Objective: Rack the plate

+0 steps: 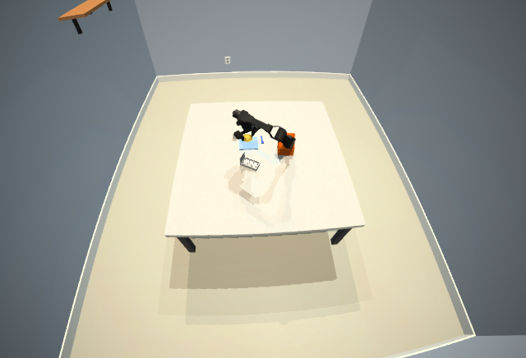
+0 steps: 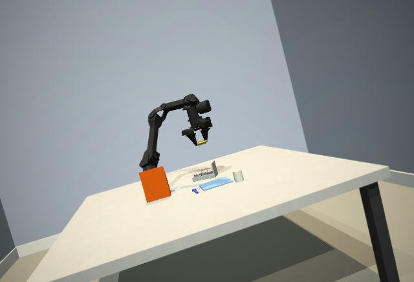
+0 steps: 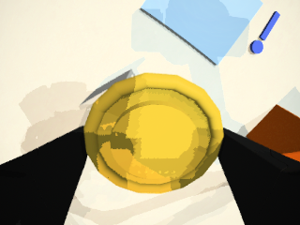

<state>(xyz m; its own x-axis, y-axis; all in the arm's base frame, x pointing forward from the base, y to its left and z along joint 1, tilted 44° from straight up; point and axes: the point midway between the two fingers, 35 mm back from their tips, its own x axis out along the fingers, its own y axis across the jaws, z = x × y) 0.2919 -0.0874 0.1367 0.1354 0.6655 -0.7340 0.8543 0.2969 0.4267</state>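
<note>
The grey dish rack is 10 mm behind my gripper tip, 70 mm to the left of it and 180 mm below it. Round my gripper tip: small blue object: 130 mm behind, 160 mm to the right, 190 mm below; then light blue flat mat: 10 mm behind, 140 mm to the right, 200 mm below; then yellow plate: 10 mm above.
</note>
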